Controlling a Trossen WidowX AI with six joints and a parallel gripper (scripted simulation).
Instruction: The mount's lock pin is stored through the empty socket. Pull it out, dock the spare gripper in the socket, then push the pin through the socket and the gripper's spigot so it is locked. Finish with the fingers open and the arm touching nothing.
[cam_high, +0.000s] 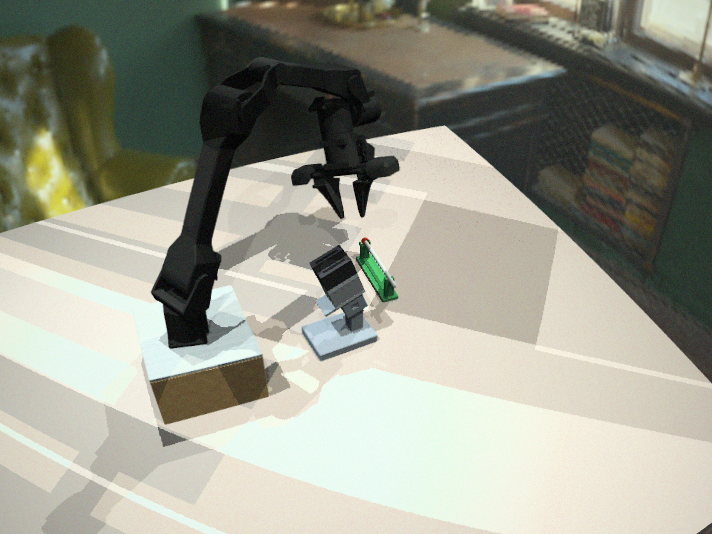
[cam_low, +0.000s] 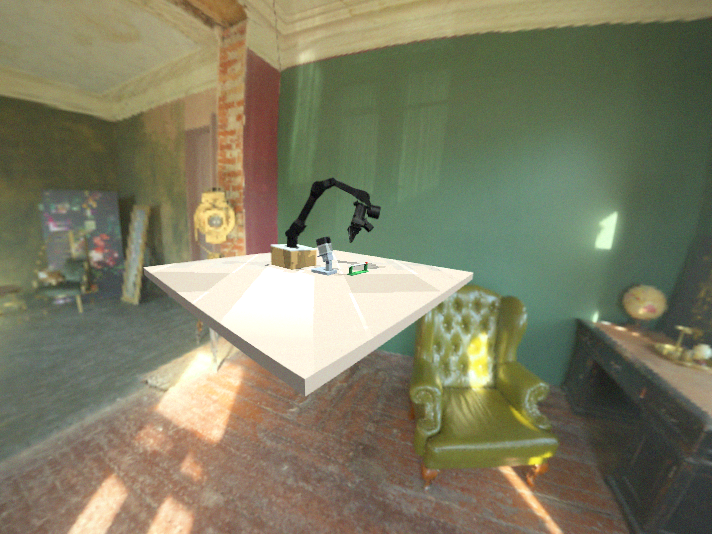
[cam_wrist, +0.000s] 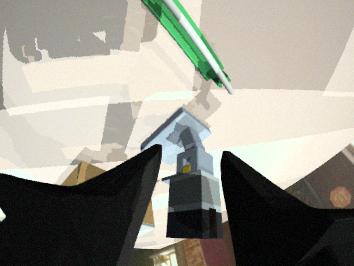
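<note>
My gripper tip is now 5 cm short of the green rack, 1 cm to the right of it and 14 cm above it. From my gripper tip the other things lie so: spare gripper 5 cm behind, 13 cm to the right, 4 cm below; grey mount 5 cm behind, 12 cm to the right, 11 cm below.
</note>
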